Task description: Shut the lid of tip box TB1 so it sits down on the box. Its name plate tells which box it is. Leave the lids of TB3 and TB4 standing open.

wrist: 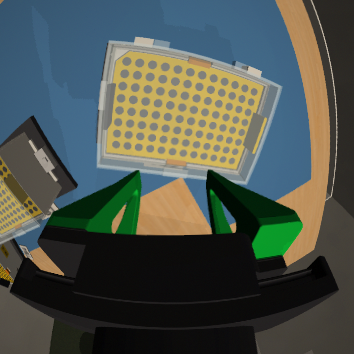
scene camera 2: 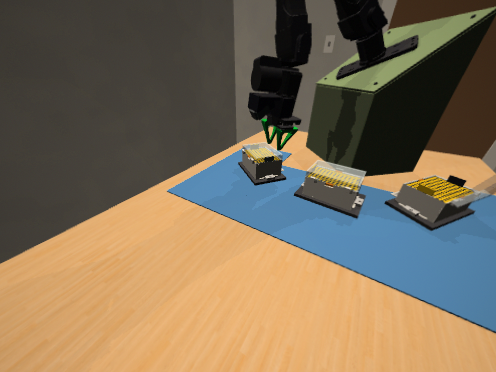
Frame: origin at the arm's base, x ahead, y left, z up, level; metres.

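Where they show: gripper, fingertip midpoint: (wrist: 173, 177) (scene camera 2: 274, 146); arm's base at its link origin: (scene camera 2: 373, 61).
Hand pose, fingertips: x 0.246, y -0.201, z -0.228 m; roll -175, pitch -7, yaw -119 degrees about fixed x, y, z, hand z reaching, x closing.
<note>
Each offset is from my fingertips to the top centre of the thing. "*": to the spot under its first point. Level surfaces: height alone.
The left box, TB3 @[dx +0.019, dy -0.022, dz -0.004 m] (scene camera 2: 256, 168) (wrist: 177, 110), is grey with yellow tip rows; its clear lid @[* dx +0.017, dy -0.093, dz -0.004 m] (wrist: 273, 97) overlies the tips. The middle box, TB1 @[dx +0.059, dy +0.196, dz -0.004 m] (scene camera 2: 327, 194) (wrist: 36, 172), shows partly at the left of the wrist view; its clear lid (scene camera 2: 340, 167) rises above its tips, its exact tilt hard to tell. The right box, TB4 @[dx -0.003, dy +0.402, dz -0.015 m] (scene camera 2: 420, 202), has its clear lid (scene camera 2: 475, 197) swung out to the right. No name plate is readable. My gripper (scene camera 2: 274, 145) (wrist: 173, 177) is partly open and empty, just above and behind TB3, with its fingertips near that box's lower edge in the wrist view.
The boxes stand on dark bases on a blue mat @[dz -0.081 m] (scene camera 2: 280, 215) (wrist: 65, 30) on a wooden table @[dz -0.084 m] (scene camera 2: 150, 280). A green slanted pedestal (scene camera 2: 345, 130) carrying the arm's base stands behind TB1. A dark wall (scene camera 2: 115, 100) rises at the left, near TB3.
</note>
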